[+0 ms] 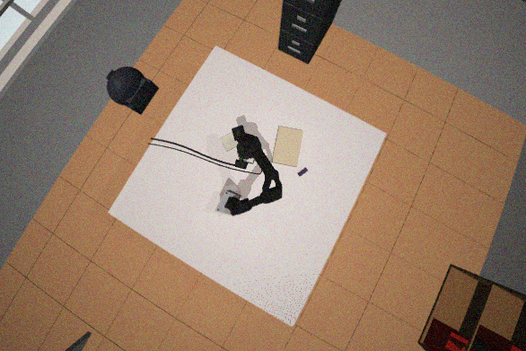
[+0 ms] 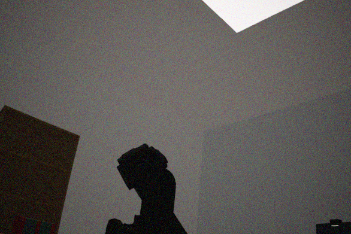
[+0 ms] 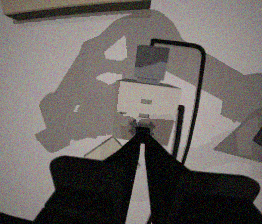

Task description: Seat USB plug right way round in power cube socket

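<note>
Now: gripper tip 1 cm to the right of the USB socket and 4 cm above it. From my gripper tip the other things lie so: pale square sheet: 4 cm ahead, 14 cm to the left, 10 cm below; beige pad: 16 cm ahead, 21 cm to the right, 10 cm below; USB plug: 1 cm below.
</note>
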